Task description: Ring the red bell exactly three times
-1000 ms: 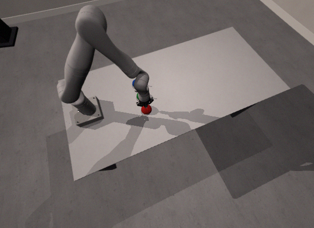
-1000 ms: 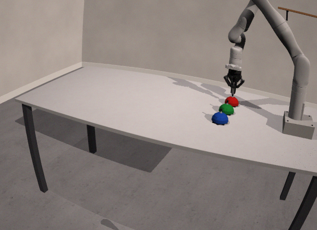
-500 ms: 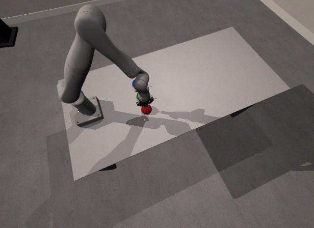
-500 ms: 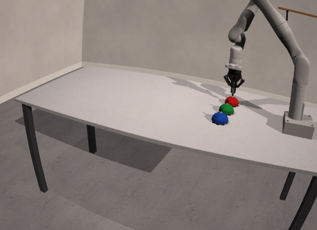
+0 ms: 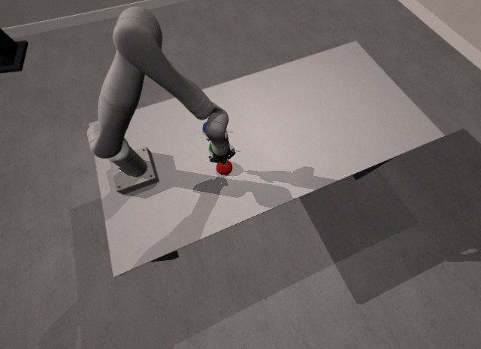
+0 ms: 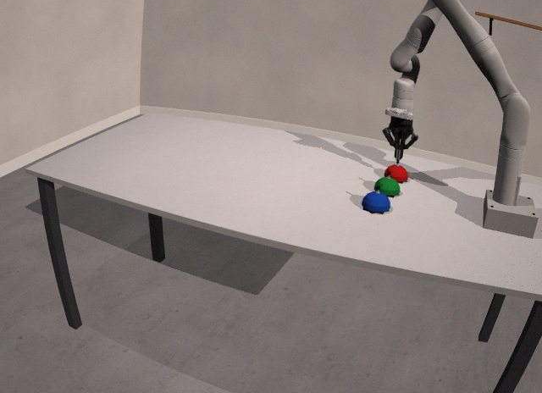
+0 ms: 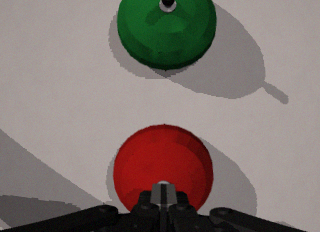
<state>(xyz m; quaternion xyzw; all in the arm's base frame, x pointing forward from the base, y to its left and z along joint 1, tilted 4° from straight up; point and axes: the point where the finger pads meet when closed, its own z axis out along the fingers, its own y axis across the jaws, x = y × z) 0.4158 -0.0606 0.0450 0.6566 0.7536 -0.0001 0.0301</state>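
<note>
My gripper is now 4 cm above the red bell. The rest, counted from my hand: blue bell 26 cm to the left, 4 cm below, 3 cm behind; then green bell 13 cm to the left, 4 cm below, 2 cm behind.
</note>
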